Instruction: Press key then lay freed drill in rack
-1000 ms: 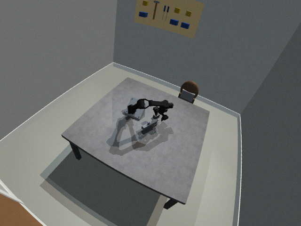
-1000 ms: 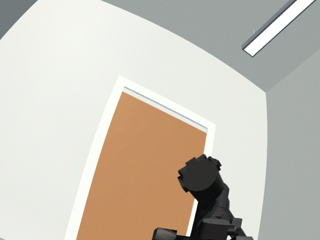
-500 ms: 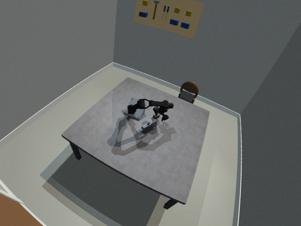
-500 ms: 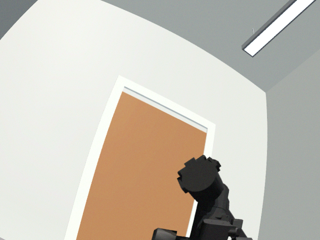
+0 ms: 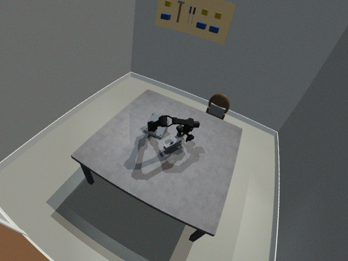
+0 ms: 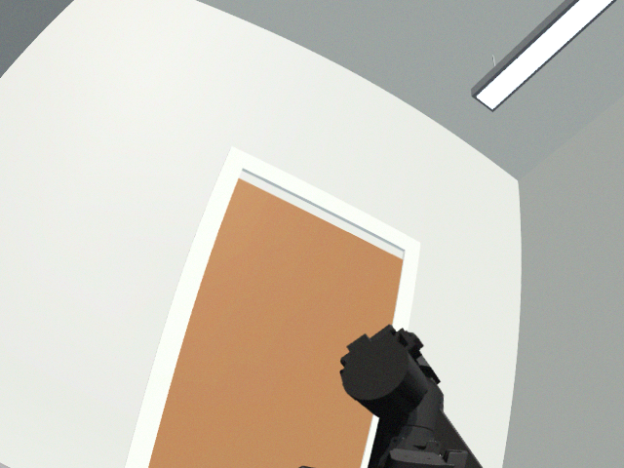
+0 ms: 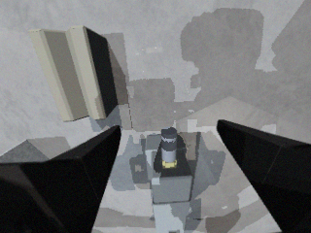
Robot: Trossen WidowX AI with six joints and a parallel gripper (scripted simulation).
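Now: the drill 20 mm behind my gripper tip, 60 mm to the right of it and 10 mm above it. Also, from my gripper tip: grey fixture block: 40 mm behind, 120 mm to the right; then rack: 60 mm behind, 70 mm to the left, 20 mm below; then blue key: 50 mm behind, 140 mm to the right, 10 mm above.
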